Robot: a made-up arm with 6 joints. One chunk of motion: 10 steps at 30 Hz.
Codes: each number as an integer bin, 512 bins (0 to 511) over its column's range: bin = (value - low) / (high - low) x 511, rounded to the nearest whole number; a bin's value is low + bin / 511 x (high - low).
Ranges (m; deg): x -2.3..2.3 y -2.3..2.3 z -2.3..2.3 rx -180..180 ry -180..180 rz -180..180
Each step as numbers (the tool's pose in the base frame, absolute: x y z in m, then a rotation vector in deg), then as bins.
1 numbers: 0.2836 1.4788 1.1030 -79.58 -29.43 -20.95
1 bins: 287 420 378 143 214 226
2 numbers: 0.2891 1.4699 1.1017 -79.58 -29.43 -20.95
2 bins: 288 419 378 143 214 226
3 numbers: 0.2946 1.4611 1.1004 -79.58 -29.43 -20.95
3 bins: 288 418 378 143 214 226
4 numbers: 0.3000 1.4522 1.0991 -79.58 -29.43 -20.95
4 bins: 289 417 378 143 214 226
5 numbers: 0.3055 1.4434 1.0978 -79.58 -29.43 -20.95
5 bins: 289 416 377 143 214 226
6 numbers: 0.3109 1.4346 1.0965 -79.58 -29.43 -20.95
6 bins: 290 415 377 143 214 226
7 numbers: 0.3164 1.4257 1.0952 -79.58 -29.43 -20.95
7 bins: 291 414 377 143 214 226
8 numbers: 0.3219 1.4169 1.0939 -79.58 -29.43 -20.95
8 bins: 291 413 377 143 214 226
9 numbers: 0.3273 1.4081 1.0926 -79.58 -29.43 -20.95
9 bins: 292 412 377 143 214 226
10 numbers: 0.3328 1.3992 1.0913 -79.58 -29.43 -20.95
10 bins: 292 411 377 143 214 226
